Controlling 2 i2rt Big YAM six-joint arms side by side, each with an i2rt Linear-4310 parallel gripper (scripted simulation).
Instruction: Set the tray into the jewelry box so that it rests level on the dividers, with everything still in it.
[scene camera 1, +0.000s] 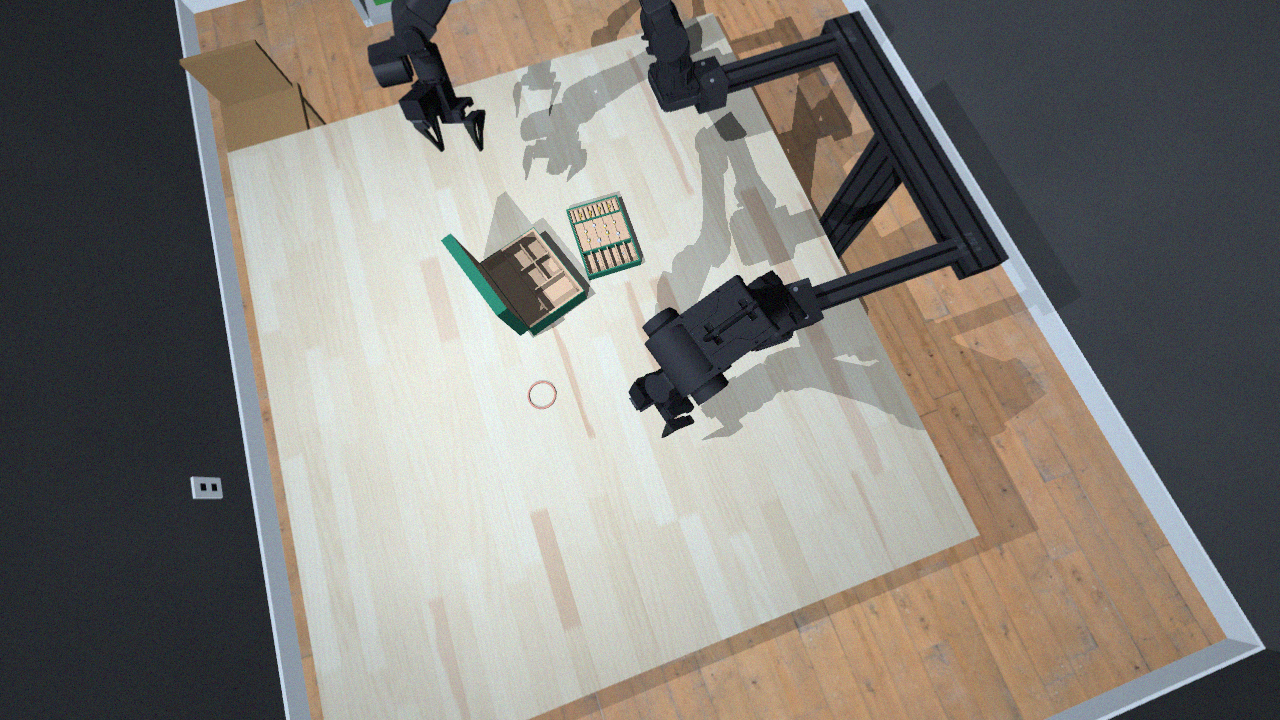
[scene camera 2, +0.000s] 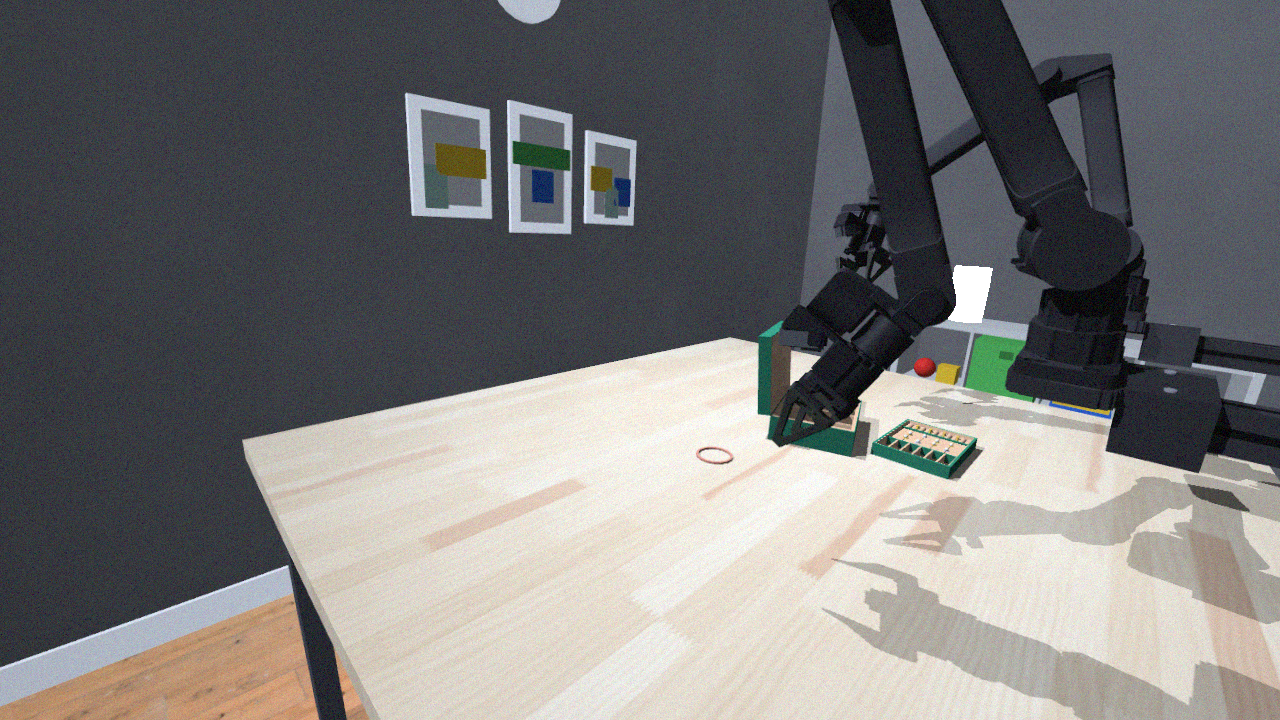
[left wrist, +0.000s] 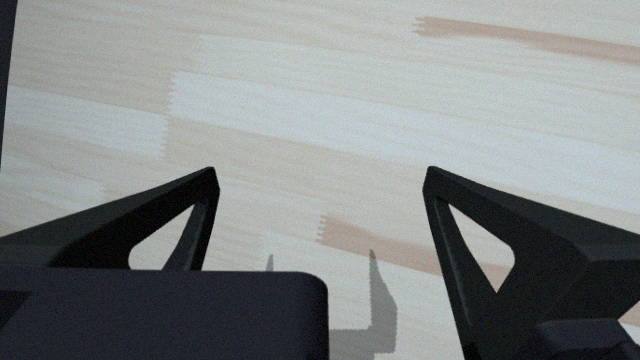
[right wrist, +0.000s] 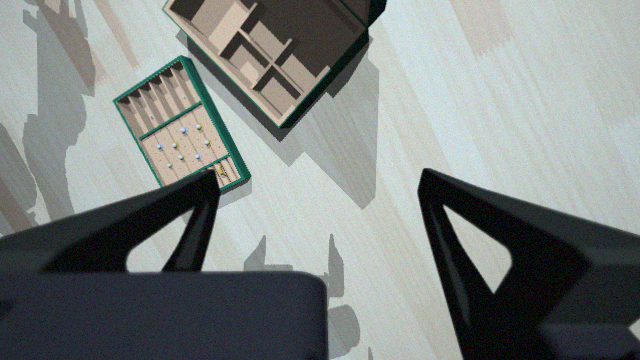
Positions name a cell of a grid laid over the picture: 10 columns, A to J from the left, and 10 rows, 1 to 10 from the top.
left gripper: scene camera 1 F6; scene camera 2 G7; left wrist F5; not seen in the right wrist view (out of frame)
right gripper: scene camera 1 D3; scene camera 2 G4; right wrist E6; not seen in the left wrist view (out of frame)
green-rimmed tray: scene camera 1 E4; scene camera 2 H7; right wrist C3; not seen in the left wrist view (out of frame)
